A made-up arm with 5 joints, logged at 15 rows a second.
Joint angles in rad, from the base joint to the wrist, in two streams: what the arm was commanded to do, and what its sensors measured. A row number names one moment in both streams.
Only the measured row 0 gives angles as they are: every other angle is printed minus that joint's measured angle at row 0.
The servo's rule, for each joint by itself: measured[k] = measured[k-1] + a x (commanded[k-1-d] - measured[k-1]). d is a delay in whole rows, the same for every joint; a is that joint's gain. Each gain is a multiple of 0.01, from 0.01 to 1. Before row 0 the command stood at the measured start. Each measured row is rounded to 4 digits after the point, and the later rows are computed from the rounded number. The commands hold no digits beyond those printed.
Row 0, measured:
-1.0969, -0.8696, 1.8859, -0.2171, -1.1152
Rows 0 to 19, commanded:
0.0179, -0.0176, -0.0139, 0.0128, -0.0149
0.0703, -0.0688, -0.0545, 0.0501, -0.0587
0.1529, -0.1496, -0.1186, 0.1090, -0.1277
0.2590, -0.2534, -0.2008, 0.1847, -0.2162
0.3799, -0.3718, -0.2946, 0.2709, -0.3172
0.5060, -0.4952, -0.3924, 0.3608, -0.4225
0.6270, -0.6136, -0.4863, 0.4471, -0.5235
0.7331, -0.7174, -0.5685, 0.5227, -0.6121
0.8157, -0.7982, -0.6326, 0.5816, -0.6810
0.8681, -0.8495, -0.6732, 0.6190, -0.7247
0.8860, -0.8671, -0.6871, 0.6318, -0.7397
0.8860, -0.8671, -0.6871, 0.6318, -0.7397
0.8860, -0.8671, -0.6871, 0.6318, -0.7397
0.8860, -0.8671, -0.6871, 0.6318, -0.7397
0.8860, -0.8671, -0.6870, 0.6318, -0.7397
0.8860, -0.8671, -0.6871, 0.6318, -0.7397
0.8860, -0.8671, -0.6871, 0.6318, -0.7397
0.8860, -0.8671, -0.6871, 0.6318, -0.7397
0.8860, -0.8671, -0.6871, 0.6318, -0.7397
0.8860, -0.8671, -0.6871, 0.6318, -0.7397
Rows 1 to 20, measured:
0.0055, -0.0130, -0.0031, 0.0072, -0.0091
0.0256, -0.0543, -0.0144, 0.0312, -0.0394
0.0651, -0.1248, -0.0373, 0.0748, -0.0933
0.1252, -0.2200, -0.0733, 0.1363, -0.1683
0.2042, -0.3323, -0.1220, 0.2117, -0.2591
0.2978, -0.4528, -0.1815, 0.2952, -0.3588
0.3999, -0.5718, -0.2486, 0.3803, -0.4593
0.5032, -0.6795, -0.3190, 0.4600, -0.5525
0.6001, -0.7673, -0.3880, 0.5281, -0.6309
0.6832, -0.8281, -0.4507, 0.5790, -0.6881
0.7461, -0.8570, -0.5027, 0.6086, -0.7196
0.7895, -0.8645, -0.5433, 0.6216, -0.7319
0.8194, -0.8664, -0.5749, 0.6273, -0.7367
0.8400, -0.8669, -0.5996, 0.6298, -0.7385
0.8543, -0.8670, -0.6188, 0.6309, -0.7392
0.8641, -0.8671, -0.6338, 0.6314, -0.7395
0.8709, -0.8671, -0.6455, 0.6316, -0.7396
0.8756, -0.8671, -0.6547, 0.6317, -0.7397
0.8788, -0.8671, -0.6618, 0.6318, -0.7397
0.8810, -0.8671, -0.6674, 0.6318, -0.7397
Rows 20 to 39, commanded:
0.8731, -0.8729, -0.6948, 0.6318, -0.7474
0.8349, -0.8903, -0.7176, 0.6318, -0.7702
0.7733, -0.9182, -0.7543, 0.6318, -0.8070
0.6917, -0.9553, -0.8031, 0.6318, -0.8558
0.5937, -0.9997, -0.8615, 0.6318, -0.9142
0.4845, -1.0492, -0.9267, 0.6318, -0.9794
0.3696, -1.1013, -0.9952, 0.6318, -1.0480
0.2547, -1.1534, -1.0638, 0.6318, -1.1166
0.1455, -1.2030, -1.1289, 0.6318, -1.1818
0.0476, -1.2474, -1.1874, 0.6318, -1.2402
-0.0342, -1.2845, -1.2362, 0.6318, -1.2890
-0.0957, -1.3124, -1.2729, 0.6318, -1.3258
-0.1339, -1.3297, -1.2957, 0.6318, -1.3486
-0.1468, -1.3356, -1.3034, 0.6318, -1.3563
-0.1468, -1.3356, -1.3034, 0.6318, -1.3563
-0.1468, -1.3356, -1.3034, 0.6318, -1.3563
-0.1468, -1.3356, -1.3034, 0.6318, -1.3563
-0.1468, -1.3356, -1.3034, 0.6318, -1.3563
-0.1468, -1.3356, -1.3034, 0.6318, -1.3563
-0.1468, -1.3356, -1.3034, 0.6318, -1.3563
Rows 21 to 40, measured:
0.8786, -0.8714, -0.6734, 0.6318, -0.7444
0.8651, -0.8854, -0.6831, 0.6318, -0.7601
0.8366, -0.9097, -0.6988, 0.6318, -0.7887
0.7917, -0.9434, -0.7217, 0.6318, -0.8296
0.7303, -0.9851, -0.7525, 0.6318, -0.8812
0.6541, -1.0325, -0.7908, 0.6318, -0.9411
0.5659, -1.0834, -0.8358, 0.6318, -1.0063
0.4694, -1.1352, -0.8860, 0.6318, -1.0736
0.3690, -1.1854, -0.9394, 0.6318, -1.1396
0.2694, -1.2313, -0.9940, 0.6318, -1.2010
0.1753, -1.2707, -1.0473, 0.6318, -1.2547
0.0913, -1.3016, -1.0969, 0.6318, -1.2981
0.0215, -1.3224, -1.1406, 0.6318, -1.3289
-0.0307, -1.3322, -1.1764, 0.6318, -1.3456
-0.0667, -1.3347, -1.2043, 0.6318, -1.3521
-0.0915, -1.3354, -1.2261, 0.6318, -1.3547
-0.1086, -1.3355, -1.2431, 0.6318, -1.3557
-0.1204, -1.3356, -1.2564, 0.6318, -1.3561
-0.1286, -1.3356, -1.2667, 0.6318, -1.3562
-0.1342, -1.3356, -1.2748, 0.6318, -1.3563

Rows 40 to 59, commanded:
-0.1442, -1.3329, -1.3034, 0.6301, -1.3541
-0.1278, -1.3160, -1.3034, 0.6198, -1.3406
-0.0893, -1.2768, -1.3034, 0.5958, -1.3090
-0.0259, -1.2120, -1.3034, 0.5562, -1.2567
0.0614, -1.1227, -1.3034, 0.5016, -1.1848
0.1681, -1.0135, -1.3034, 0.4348, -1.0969
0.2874, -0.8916, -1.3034, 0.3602, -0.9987
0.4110, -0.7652, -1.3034, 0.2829, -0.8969
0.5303, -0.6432, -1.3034, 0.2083, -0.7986
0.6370, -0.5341, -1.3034, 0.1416, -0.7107
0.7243, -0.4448, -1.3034, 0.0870, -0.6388
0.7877, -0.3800, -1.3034, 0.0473, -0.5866
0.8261, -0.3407, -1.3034, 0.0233, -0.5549
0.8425, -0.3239, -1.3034, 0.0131, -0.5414
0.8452, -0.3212, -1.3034, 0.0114, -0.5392
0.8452, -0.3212, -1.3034, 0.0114, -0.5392
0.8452, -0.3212, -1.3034, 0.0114, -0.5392
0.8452, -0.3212, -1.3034, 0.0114, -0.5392
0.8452, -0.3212, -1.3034, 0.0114, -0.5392
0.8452, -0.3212, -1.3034, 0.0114, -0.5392
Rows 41 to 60, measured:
-0.1373, -1.3336, -1.2811, 0.6308, -1.3550
-0.1344, -1.3206, -1.2860, 0.6246, -1.3462
-0.1204, -1.2882, -1.2898, 0.6085, -1.3235
-0.0911, -1.2318, -1.2928, 0.5792, -1.2828
-0.0438, -1.1511, -1.2951, 0.5357, -1.2230
0.0219, -1.0493, -1.2969, 0.4792, -1.1461
0.1042, -0.9326, -1.2983, 0.4126, -1.0562
0.1993, -0.8087, -1.2994, 0.3400, -0.9590
0.3019, -0.6862, -1.3003, 0.2662, -0.8612
0.4058, -0.5736, -1.3010, 0.1964, -0.7694
0.5045, -0.4783, -1.3015, 0.1351, -0.6897
0.5923, -0.4056, -1.3019, 0.0859, -0.6268
0.6648, -0.3576, -1.3022, 0.0508, -0.5829
0.7199, -0.3327, -1.3025, 0.0297, -0.5576
0.7587, -0.3242, -1.3027, 0.0195, -0.5464
0.7855, -0.3220, -1.3029, 0.0150, -0.5420
0.8040, -0.3214, -1.3030, 0.0130, -0.5403
0.8168, -0.3213, -1.3031, 0.0121, -0.5396
0.8256, -0.3212, -1.3032, 0.0117, -0.5394
0.8317, -0.3212, -1.3032, 0.0115, -0.5393

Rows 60 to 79, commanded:
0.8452, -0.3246, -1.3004, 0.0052, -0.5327
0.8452, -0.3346, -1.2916, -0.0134, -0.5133
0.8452, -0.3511, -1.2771, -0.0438, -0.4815
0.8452, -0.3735, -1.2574, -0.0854, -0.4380
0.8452, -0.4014, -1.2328, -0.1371, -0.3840
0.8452, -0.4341, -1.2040, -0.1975, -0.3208
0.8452, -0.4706, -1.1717, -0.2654, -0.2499
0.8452, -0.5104, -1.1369, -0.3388, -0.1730
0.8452, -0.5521, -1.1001, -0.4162, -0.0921
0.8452, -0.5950, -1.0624, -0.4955, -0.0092
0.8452, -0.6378, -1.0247, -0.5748, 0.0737
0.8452, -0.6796, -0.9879, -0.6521, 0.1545
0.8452, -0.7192, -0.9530, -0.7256, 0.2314
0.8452, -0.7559, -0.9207, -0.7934, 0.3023
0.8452, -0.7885, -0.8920, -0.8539, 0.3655
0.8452, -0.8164, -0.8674, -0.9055, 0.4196
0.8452, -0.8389, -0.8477, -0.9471, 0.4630
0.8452, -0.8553, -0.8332, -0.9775, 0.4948
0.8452, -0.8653, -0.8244, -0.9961, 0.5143
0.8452, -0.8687, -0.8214, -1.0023, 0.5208
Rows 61 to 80, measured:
0.8359, -0.3237, -1.3026, 0.0080, -0.5353
0.8388, -0.3318, -1.3002, -0.0040, -0.5219
0.8408, -0.3461, -1.2951, -0.0263, -0.4973
0.8422, -0.3664, -1.2868, -0.0594, -0.4611
0.8431, -0.3923, -1.2749, -0.1029, -0.4141
0.8438, -0.4232, -1.2593, -0.1559, -0.3572
0.8442, -0.4583, -1.2400, -0.2172, -0.2917
0.8445, -0.4969, -1.2173, -0.2853, -0.2193
0.8447, -0.5377, -1.1915, -0.3586, -0.1417
0.8449, -0.5801, -1.1631, -0.4353, -0.0609
0.8450, -0.6228, -1.1327, -0.5134, 0.0212
0.8451, -0.6648, -1.1008, -0.5911, 0.1025
0.8451, -0.7051, -1.0683, -0.6664, 0.1811
0.8451, -0.7427, -1.0358, -0.7375, 0.2550
0.8451, -0.7766, -1.0042, -0.8027, 0.3224
0.8451, -0.8061, -0.9741, -0.8603, 0.3817
0.8451, -0.8304, -0.9463, -0.9089, 0.4313
0.8451, -0.8488, -0.9214, -0.9473, 0.4700
0.8451, -0.8610, -0.9001, -0.9746, 0.4970
0.8451, -0.8667, -0.8828, -0.9901, 0.5115

